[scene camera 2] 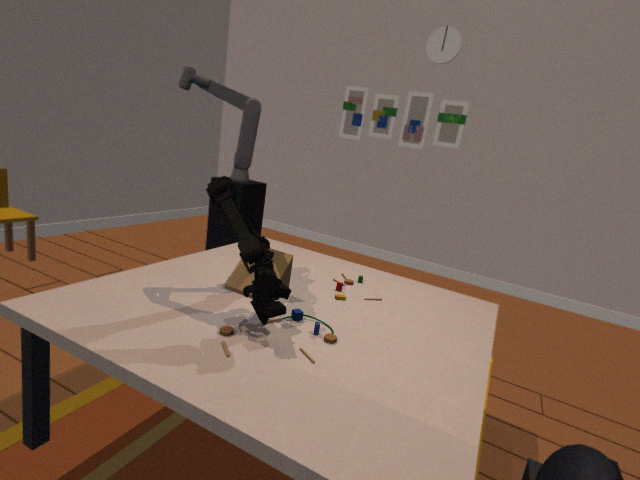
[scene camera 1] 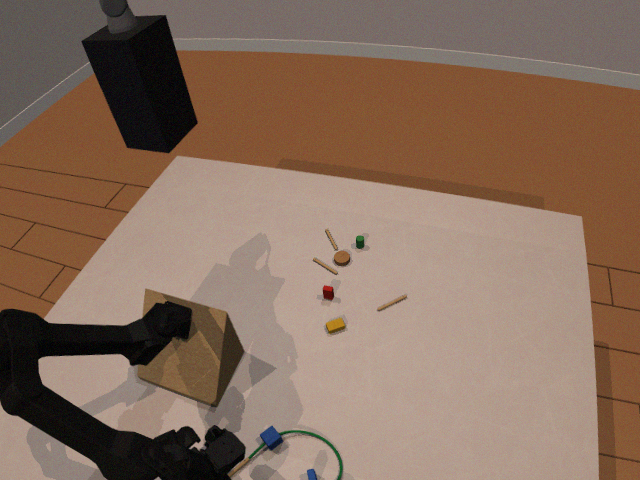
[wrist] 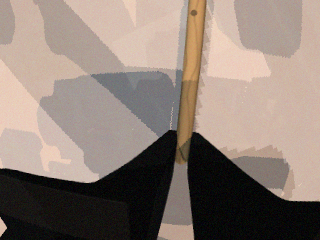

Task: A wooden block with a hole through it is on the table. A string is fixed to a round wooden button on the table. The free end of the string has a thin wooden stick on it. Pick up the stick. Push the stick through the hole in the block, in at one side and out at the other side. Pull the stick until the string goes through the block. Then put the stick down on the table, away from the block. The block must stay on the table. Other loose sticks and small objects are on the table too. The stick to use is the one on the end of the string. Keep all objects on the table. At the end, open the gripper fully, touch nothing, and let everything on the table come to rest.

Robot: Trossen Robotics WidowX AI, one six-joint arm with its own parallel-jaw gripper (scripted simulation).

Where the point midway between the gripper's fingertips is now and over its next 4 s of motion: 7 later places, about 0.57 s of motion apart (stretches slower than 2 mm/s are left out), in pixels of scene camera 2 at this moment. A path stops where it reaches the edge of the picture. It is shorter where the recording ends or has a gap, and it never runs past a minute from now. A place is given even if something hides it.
The gripper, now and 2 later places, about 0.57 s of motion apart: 263,323; 267,310; 267,300
